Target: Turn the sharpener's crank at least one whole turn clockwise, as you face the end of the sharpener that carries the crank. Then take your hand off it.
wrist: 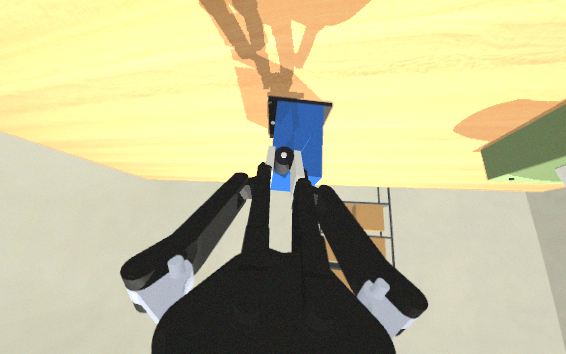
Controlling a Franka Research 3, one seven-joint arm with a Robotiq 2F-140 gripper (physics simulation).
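Note:
The blue sharpener (306,132) stands on the table near the middle of the wrist view, with a black edge at its upper end and a strip of black base showing on its left. The crank's round black knob (284,167), with a pale dot on its end, lies in front of the blue body. My gripper (283,158) is shut on the knob, with one pale fingertip pad on each side of it. The crank's arm is hidden or cannot be made out.
The wooden table (125,100) has its edge just beyond the sharpener. A green object (520,142) with a pale green face is at the right. A dark-framed rack (391,225) with brown boxes (369,217) stands beyond the table edge. Shadows of the arm fall on the table.

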